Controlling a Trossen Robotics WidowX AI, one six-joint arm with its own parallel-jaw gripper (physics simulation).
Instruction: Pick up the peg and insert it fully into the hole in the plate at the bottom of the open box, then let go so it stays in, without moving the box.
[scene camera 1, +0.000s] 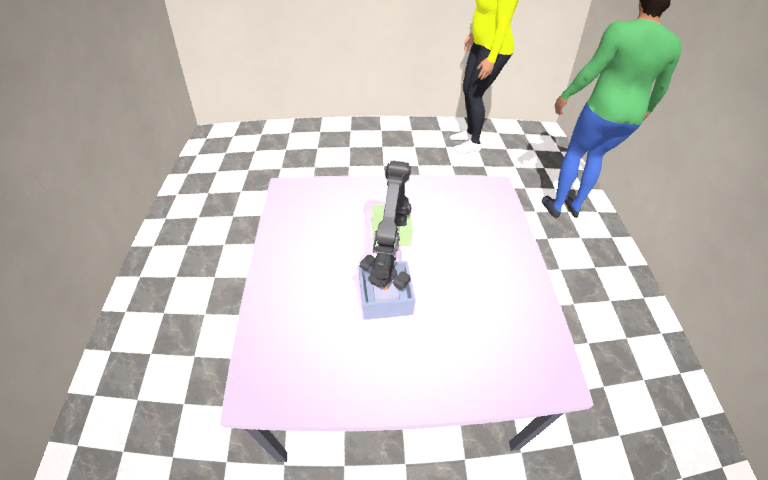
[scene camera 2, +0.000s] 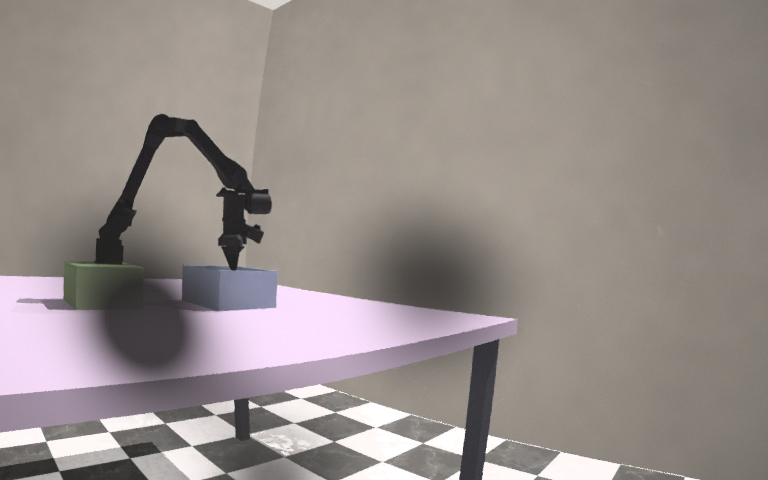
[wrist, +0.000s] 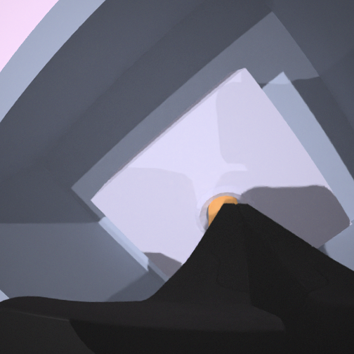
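Pixels of known places: arm's base, origin of the base link: (scene camera 1: 399, 220) (scene camera 2: 108, 263).
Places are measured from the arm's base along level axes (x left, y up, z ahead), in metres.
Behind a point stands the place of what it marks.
My gripper (scene camera 1: 386, 285) @(x -0.061, y -0.010, z 0.343 m) (scene camera 2: 233, 267) @(x -0.061, y -0.010, z 0.343 m) (wrist: 233, 215) points down into the open blue-grey box (scene camera 1: 387, 309) @(x -0.048, y -0.041, z 0.426 m) (scene camera 2: 247, 289) @(x -0.150, y -0.045, z 0.337 m) (wrist: 45, 195). Its fingers are shut on the orange peg (scene camera 1: 386, 289) @(x -0.052, y -0.033, z 0.341 m) (wrist: 220, 205). A short part of the peg shows beyond the fingertips in the wrist view, at the round hole (wrist: 203, 215) of the pale plate (wrist: 160, 160) on the box bottom. The peg's lower end appears to be inside the hole's rim; how deep it sits cannot be seen. The dark fingers hide the near side of the hole and the rest of the peg.
The arm's base stands on a green block (scene camera 1: 406, 236) @(x 0.032, y -0.035, z 0.058 m) (scene camera 2: 101, 285) @(x -0.116, y -0.042, z -0.041 m) behind the box. The box walls surround the fingertips. Box and block stand on a pink table (scene camera 1: 453, 362) @(x 0.190, y -0.096, z 0.616 m) (scene camera 2: 339, 316) @(x -0.309, y -0.097, z 0.510 m). Two people stand on the floor beyond the table in scene camera 1.
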